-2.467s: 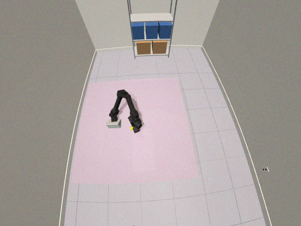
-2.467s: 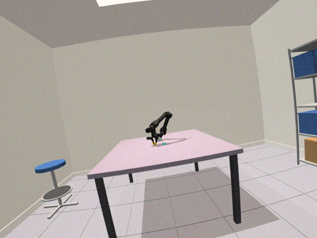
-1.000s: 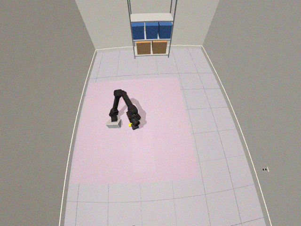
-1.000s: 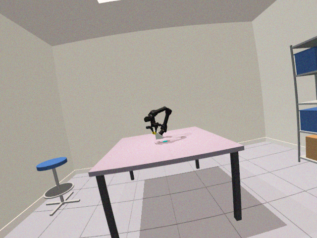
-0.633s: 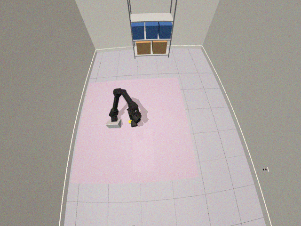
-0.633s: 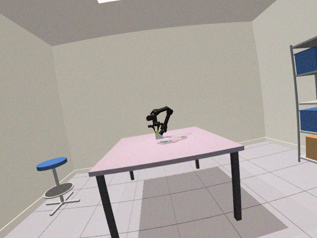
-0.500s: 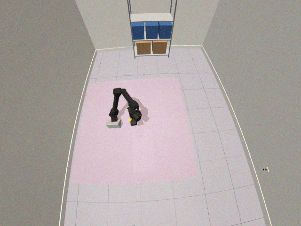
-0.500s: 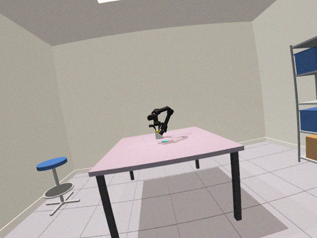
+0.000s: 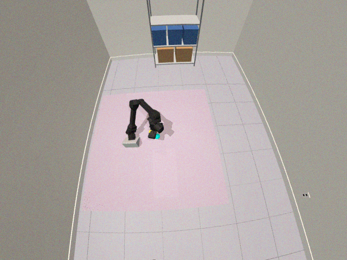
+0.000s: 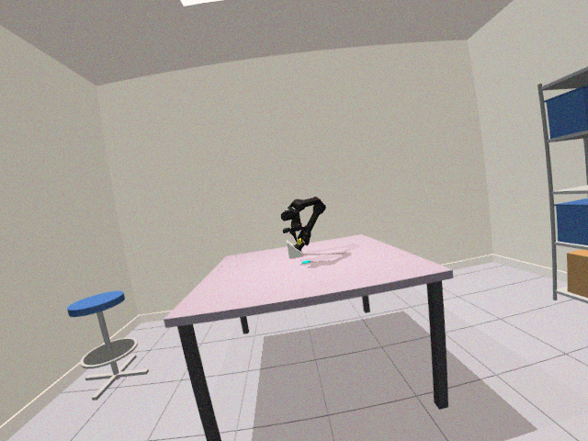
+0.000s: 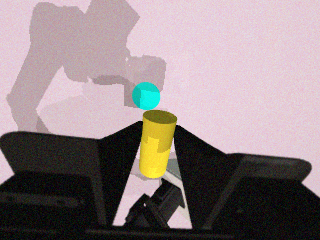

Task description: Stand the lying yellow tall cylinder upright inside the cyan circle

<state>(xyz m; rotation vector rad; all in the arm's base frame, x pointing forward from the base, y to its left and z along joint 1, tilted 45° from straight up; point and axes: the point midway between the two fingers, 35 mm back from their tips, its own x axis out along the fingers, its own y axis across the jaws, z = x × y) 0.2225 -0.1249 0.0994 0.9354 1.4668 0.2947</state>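
Right now my gripper tip is 140 mm above the cyan circle and 20 mm to the right of it. Also, from my gripper tip: yellow tall cylinder: 20 mm behind, 10 mm to the left.
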